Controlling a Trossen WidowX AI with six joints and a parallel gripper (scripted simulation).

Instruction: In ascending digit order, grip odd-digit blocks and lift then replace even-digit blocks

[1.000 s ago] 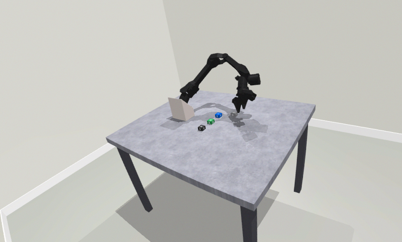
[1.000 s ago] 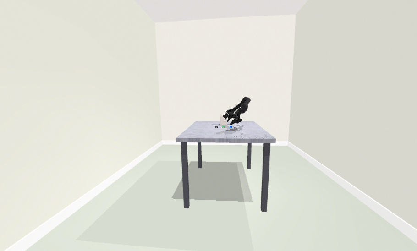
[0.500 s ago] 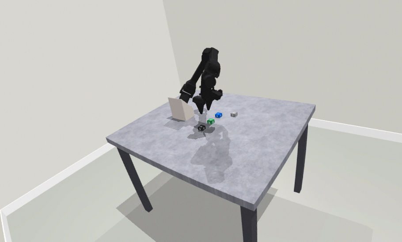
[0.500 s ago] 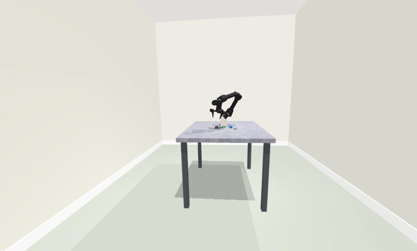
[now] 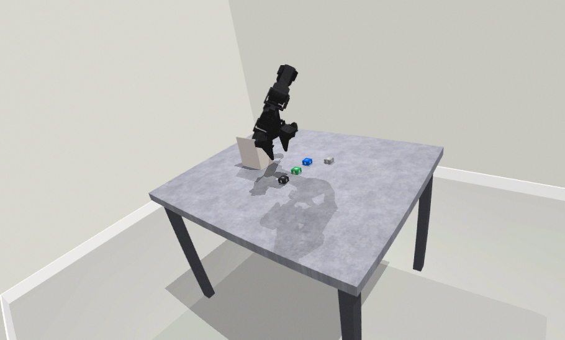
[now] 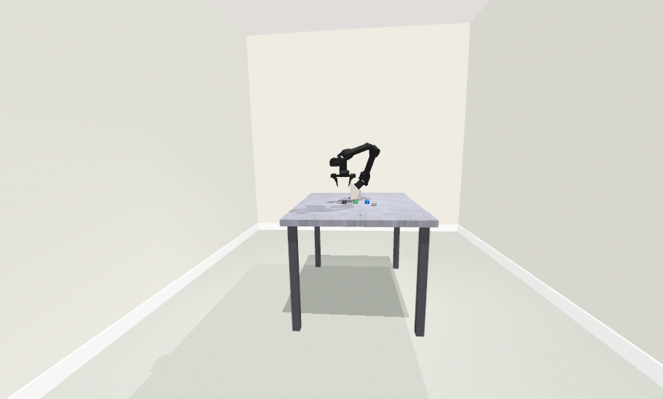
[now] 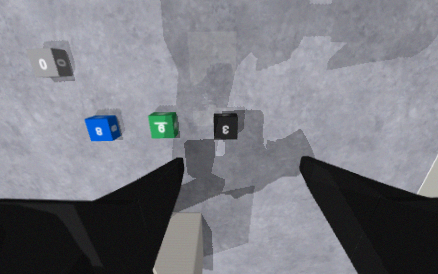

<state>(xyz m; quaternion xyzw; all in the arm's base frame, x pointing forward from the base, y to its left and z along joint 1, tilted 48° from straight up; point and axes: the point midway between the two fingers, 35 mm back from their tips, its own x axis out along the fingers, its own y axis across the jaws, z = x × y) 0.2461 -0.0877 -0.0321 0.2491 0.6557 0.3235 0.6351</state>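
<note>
The grey block lies 60 mm ahead of my gripper tip, 230 mm to the left of it and 120 mm below it. Also, from my gripper tip: black block: 10 mm behind, 10 mm to the left, 120 mm below; then green block: 10 mm behind, 90 mm to the left, 120 mm below; then blue block: 20 mm behind, 180 mm to the left, 120 mm below.
</note>
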